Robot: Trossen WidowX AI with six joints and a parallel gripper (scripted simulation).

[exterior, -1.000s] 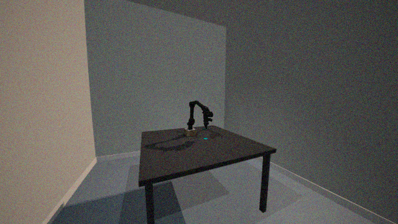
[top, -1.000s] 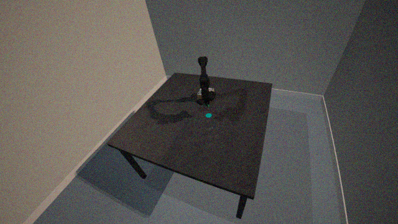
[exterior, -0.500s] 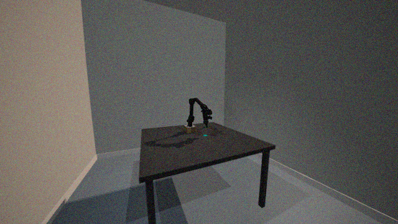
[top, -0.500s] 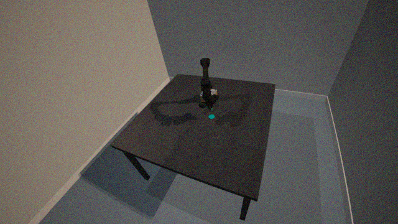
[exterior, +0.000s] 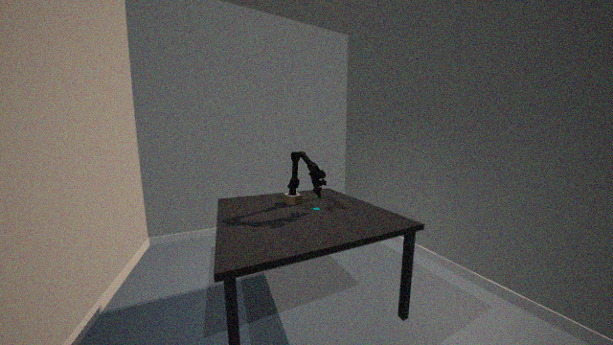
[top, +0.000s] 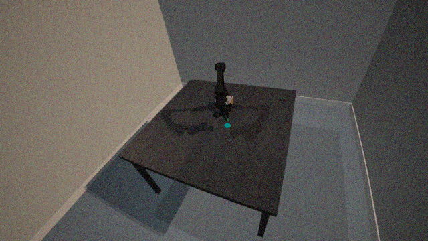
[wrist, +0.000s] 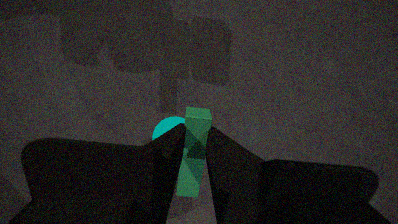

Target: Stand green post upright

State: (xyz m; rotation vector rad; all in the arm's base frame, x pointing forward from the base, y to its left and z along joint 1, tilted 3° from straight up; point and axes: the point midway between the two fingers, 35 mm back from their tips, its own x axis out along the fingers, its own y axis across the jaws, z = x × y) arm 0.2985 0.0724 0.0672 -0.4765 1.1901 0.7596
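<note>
Now: gripper tip 11 cm above the circle, 4 cm past it and 1 cm to the left of it. Also, from my gripper tip: green post: 1 cm to the right, 1 cm below, 1 cm behind.
</note>
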